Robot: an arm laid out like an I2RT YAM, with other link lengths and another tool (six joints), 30 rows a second.
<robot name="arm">
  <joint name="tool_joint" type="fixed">
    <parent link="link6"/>
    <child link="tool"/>
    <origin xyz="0.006 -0.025 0.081" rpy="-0.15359 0 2.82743"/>
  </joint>
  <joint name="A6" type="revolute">
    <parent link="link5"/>
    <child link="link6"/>
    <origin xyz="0.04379 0 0.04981" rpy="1.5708 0 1.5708"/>
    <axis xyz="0 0 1"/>
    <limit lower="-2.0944" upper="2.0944"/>
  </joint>
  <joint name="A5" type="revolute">
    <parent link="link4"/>
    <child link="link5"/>
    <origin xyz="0.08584 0.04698 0.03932" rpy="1.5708 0 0"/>
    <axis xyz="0 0 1"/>
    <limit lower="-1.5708" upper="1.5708"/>
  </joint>
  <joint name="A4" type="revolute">
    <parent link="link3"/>
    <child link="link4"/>
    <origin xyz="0.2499 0.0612 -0.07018" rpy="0 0 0"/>
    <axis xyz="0 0 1"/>
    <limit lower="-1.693" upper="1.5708"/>
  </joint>
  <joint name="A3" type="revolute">
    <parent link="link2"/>
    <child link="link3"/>
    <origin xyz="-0.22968 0 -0.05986" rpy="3.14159 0 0"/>
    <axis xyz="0 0 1"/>
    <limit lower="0" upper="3.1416"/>
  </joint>
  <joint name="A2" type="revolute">
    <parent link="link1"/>
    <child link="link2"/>
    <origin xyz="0.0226 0.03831 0.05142" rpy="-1.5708 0 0"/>
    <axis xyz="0 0 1"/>
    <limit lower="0" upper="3.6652"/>
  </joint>
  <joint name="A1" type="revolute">
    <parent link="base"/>
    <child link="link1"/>
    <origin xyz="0 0 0.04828" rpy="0 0 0"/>
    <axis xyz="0 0 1"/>
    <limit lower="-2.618" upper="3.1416"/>
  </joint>
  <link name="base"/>
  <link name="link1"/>
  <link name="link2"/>
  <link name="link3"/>
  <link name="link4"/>
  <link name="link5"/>
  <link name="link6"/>
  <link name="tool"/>
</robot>
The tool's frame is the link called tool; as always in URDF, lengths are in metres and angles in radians.
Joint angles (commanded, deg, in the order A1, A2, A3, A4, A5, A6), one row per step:
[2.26, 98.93, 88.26, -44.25, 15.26, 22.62]
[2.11, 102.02, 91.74, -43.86, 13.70, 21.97]
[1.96, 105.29, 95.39, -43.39, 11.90, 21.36]
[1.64, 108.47, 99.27, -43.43, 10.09, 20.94]
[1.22, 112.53, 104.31, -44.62, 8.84, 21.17]
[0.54, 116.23, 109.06, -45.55, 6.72, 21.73]
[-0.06, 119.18, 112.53, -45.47, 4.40, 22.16]
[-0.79, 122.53, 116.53, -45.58, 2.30, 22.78]
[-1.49, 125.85, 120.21, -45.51, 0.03, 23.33]
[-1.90, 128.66, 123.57, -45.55, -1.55, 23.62]
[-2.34, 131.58, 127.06, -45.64, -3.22, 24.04]
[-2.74, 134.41, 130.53, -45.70, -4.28, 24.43]
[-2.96, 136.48, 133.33, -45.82, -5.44, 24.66]
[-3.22, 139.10, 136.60, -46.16, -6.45, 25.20]
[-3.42, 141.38, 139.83, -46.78, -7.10, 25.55]
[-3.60, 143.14, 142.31, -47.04, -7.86, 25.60]
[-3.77, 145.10, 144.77, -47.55, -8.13, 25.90]
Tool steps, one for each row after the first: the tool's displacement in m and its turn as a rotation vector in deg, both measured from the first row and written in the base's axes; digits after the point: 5 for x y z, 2 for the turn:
[0.01489, 0.00280, 0.00034, 0.93, -0.58, 1.27]
[0.03055, 0.00607, -0.00006, 2.05, -1.26, 2.66]
[0.04490, 0.00775, 0.00005, 3.26, -1.81, 3.76]
[0.05943, 0.00700, -0.00241, 4.40, -1.64, 3.89]
[0.07310, 0.00542, -0.00454, 6.42, -1.87, 4.03]
[0.08529, 0.00477, -0.00716, 8.51, -2.55, 4.51]
[0.09807, 0.00212, -0.01053, 10.52, -3.21, 4.59]
[0.11018, -0.00013, -0.01596, 12.61, -3.76, 4.86]
[0.12027, -0.00112, -0.01937, 13.99, -4.32, 5.24]
[0.13015, -0.00238, -0.02346, 15.52, -4.87, 5.55]
[0.13942, -0.00467, -0.02703, 16.52, -5.53, 5.57]
[0.14629, -0.00482, -0.02823, 17.51, -6.16, 5.98]
[0.15350, -0.00589, -0.03247, 18.59, -6.53, 5.97]
[0.15925, -0.00703, -0.03453, 19.27, -6.90, 5.96]
[0.16403, -0.00759, -0.03572, 19.83, -7.37, 6.30]
[0.16798, -0.00918, -0.03999, 20.22, -7.40, 6.06]

